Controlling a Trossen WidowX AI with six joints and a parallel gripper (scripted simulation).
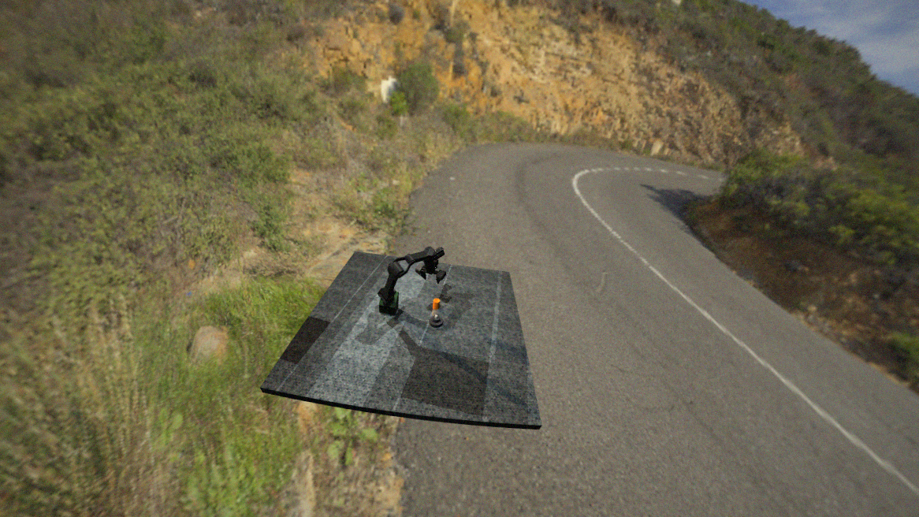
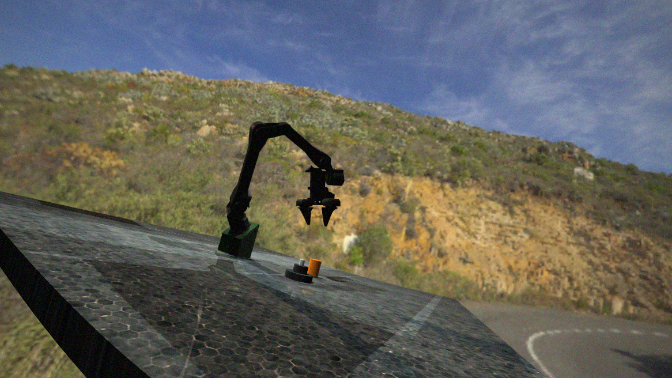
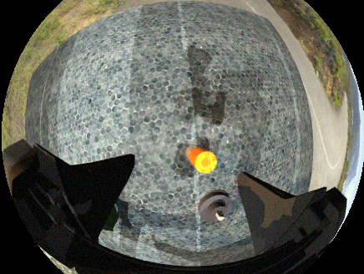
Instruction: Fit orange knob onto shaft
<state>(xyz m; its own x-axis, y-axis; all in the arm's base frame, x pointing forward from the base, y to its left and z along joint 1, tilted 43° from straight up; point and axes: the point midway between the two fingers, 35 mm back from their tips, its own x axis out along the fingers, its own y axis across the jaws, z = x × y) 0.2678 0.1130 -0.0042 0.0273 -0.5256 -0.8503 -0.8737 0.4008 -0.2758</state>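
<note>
Right now the orange knob is 40 mm ahead of my gripper tip, 40 mm to the right of it and 140 mm below it. Round my gripper tip: round pedestal (40 mm ahead, 180 mm to the right, 150 mm below).
</note>
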